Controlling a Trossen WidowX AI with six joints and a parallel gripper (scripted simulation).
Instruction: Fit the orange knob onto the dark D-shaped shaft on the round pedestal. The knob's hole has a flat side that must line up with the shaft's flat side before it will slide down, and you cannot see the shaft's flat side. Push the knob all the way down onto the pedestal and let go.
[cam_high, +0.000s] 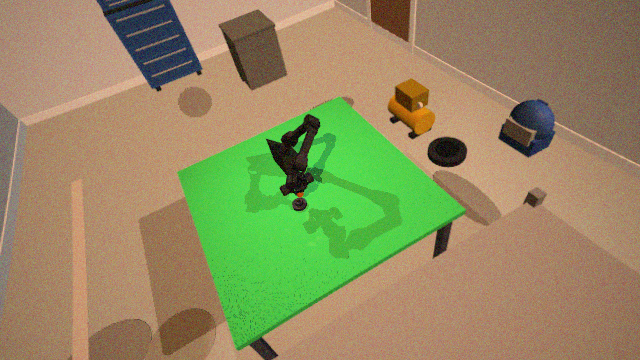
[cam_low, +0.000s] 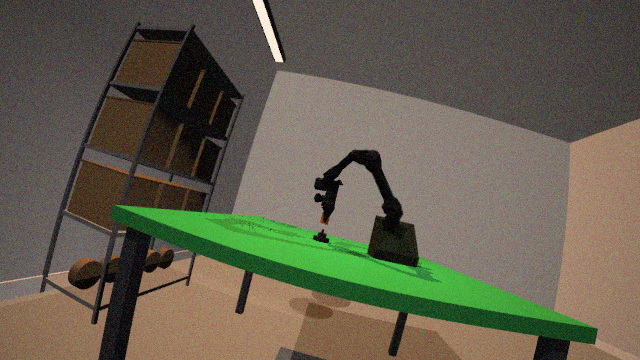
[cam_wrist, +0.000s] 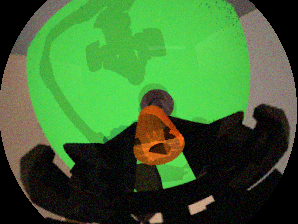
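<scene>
Right now the short shaft is 20 mm to the right of my gripper tip and 70 mm below it. From my gripper tip the other things lie so: orange knob 20 mm above.
</scene>
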